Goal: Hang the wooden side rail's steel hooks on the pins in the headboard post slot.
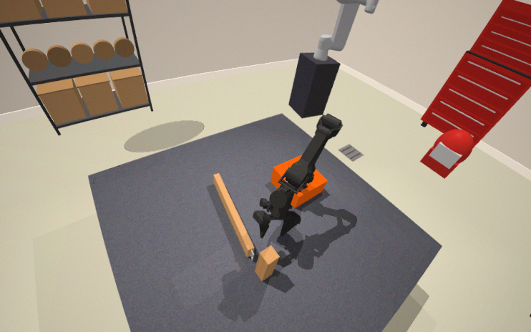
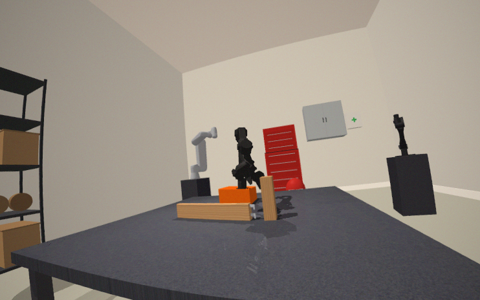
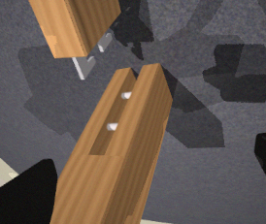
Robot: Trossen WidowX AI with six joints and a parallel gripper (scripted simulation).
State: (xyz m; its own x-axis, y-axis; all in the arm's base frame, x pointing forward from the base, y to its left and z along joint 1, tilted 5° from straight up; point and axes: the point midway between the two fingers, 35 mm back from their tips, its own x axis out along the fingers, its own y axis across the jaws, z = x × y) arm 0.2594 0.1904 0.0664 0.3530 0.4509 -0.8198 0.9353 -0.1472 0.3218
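My gripper tip is 70 mm to the right of the upright headboard post, 50 mm short of it and 40 mm above it.
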